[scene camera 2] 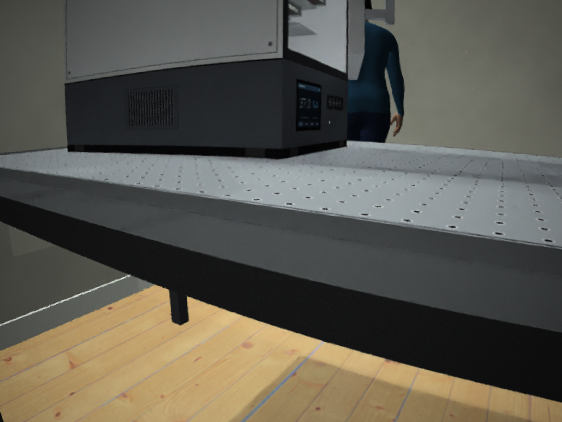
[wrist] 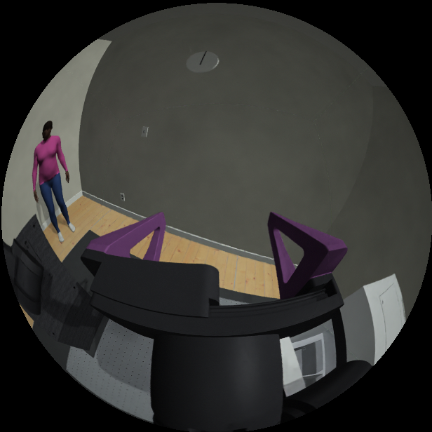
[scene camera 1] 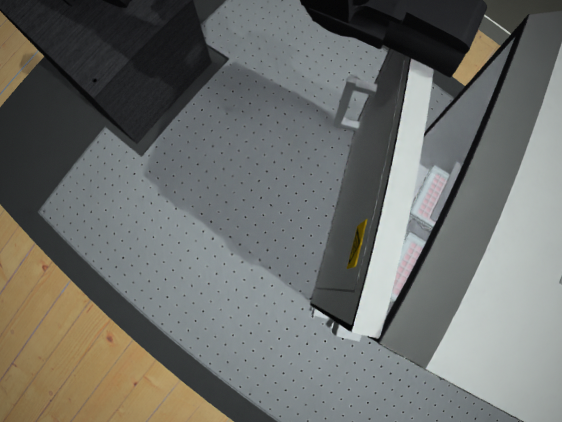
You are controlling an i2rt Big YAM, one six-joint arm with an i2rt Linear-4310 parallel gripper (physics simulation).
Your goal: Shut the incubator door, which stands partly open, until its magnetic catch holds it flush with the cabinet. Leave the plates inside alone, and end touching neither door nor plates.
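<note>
The incubator door stands partly open, a wedge-shaped gap between it and the incubator cabinet. Its grey handle faces outward. Two plates with pink wells show inside through the gap. In the wrist view, my gripper is open, its purple fingers wide apart with nothing between them. In scene camera 1, a black part of my arm overlaps the door's free end at the top; whether they touch I cannot tell. The fingers are hidden there.
A dark block stands at the far side of the perforated table, across from the door. A person in teal stands behind the table. Another person in pink stands by the wall.
</note>
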